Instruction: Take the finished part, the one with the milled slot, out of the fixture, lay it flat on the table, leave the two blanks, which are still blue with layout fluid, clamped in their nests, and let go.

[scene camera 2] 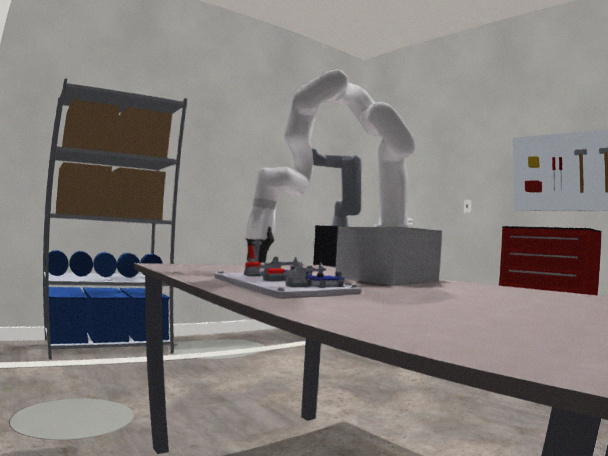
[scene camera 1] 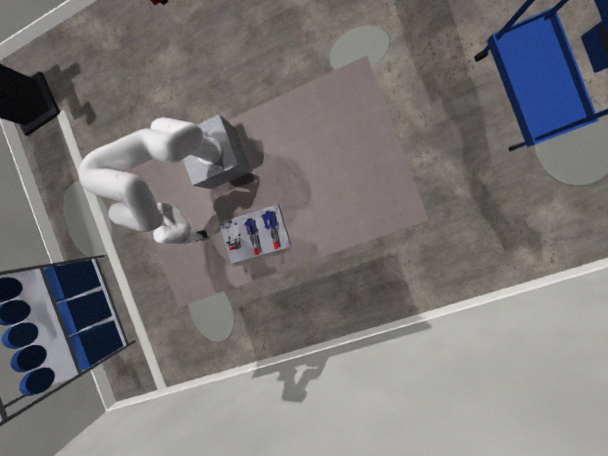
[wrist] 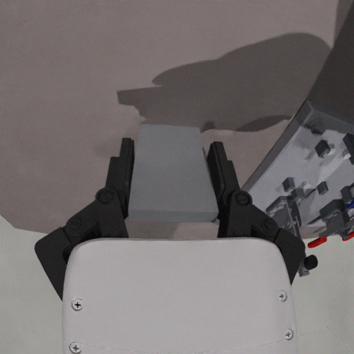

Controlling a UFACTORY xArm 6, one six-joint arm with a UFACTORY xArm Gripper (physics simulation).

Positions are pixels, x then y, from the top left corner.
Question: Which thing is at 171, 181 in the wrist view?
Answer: A finished part.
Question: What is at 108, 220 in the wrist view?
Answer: The gripper.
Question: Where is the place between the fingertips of the gripper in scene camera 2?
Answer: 255, 261
